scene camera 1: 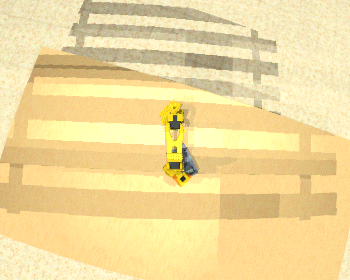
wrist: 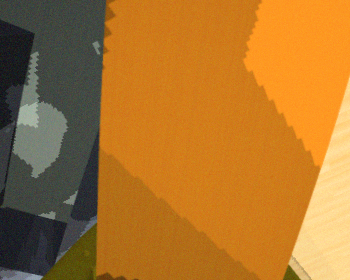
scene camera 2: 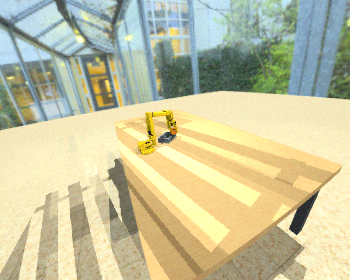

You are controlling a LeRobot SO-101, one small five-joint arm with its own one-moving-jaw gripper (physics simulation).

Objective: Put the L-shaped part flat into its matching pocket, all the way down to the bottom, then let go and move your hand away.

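Frame: origin at the arm's base, x up, y right, z ahead, level; metres.
Seen in the pictures: end effector, tool point: (wrist: 123,231) (scene camera 2: 172,133); arm's base, origin of the base link: (scene camera 2: 150,150).
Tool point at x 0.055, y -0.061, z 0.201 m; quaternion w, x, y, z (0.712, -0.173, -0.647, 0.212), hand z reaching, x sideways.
Pixels of each thing's middle, then the offset from my tool point to it. Level surfaces: height alone.
- orange part, body centre: (wrist: 120,155) (scene camera 2: 172,131) dx +0.006, dy -0.023, dz +0.013 m
- dark grey-blue block, body centre: (wrist: 9,116) (scene camera 1: 181,162) (scene camera 2: 167,137) dx -0.037, dy -0.037, dz -0.030 m
- wooden table, its level: dx -0.055 m
An orange part (wrist: 195,125) (scene camera 2: 174,132), which I take to be the L-shaped part, fills the middle of the wrist view; its L outline cannot be read. My gripper (scene camera 1: 180,177) (scene camera 2: 173,129) is shut on it, with the jaw tips hidden behind it in the wrist view. A dark grey-blue block (scene camera 1: 190,163) (scene camera 2: 165,138) (wrist: 50,190) with recesses lies on the table beside the gripper. In the wrist view it shows at the left of the part, with dark walls and a grey surface. Whether the part touches the block or sits in the pocket cannot be told.
The yellow arm's base (scene camera 1: 172,111) (scene camera 2: 146,147) stands on the wooden table (scene camera 1: 125,240) (scene camera 2: 225,185), and its links reach over toward the block. Striped shadows cross the table top. The table's edge runs behind the base.
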